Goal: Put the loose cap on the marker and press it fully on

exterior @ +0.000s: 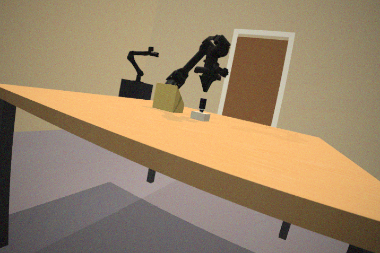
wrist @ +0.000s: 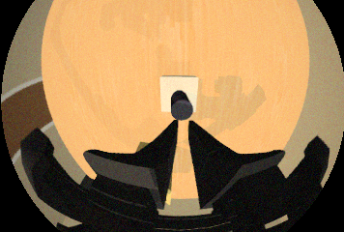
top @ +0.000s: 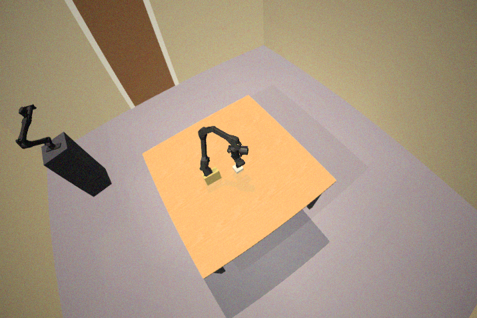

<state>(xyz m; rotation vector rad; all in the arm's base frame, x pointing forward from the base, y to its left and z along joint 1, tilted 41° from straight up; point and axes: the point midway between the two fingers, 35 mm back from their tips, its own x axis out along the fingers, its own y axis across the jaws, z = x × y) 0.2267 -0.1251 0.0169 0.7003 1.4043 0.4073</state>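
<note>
Right now the black marker cap is 5 cm below my gripper tip. Also, from my gripper tip: white holder block (12 cm below).
</note>
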